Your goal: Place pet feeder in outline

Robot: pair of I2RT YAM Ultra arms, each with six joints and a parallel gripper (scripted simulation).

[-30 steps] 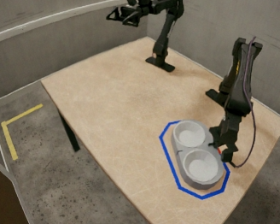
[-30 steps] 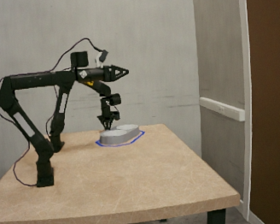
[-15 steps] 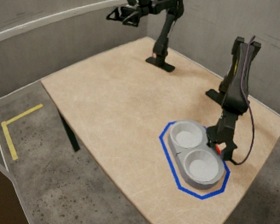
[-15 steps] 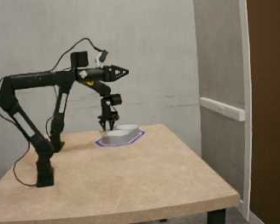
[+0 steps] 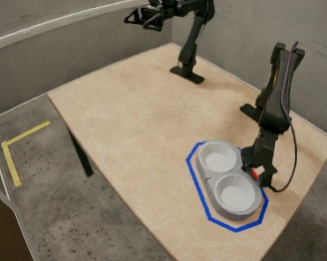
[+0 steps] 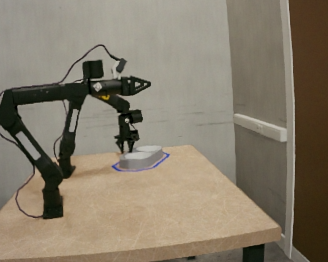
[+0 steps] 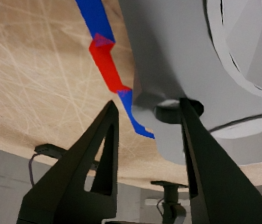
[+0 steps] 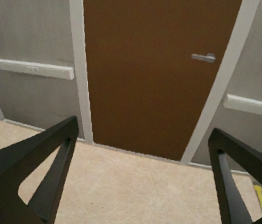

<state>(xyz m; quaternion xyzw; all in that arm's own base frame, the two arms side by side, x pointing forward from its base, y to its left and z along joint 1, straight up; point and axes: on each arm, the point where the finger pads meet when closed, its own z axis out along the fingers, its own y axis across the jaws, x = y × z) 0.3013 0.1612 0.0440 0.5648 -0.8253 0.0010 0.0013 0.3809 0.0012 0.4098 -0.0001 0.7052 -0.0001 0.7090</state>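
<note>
Right now my left hand is 70 mm short of the pet feeder, 40 mm to the left of it and 20 mm above it. Round my left hand: steel bowl 110 mm to the right, 50 mm ahead, 10 mm below; then blue taped outline 70 mm ahead, 40 mm to the right, 40 mm below.
</note>
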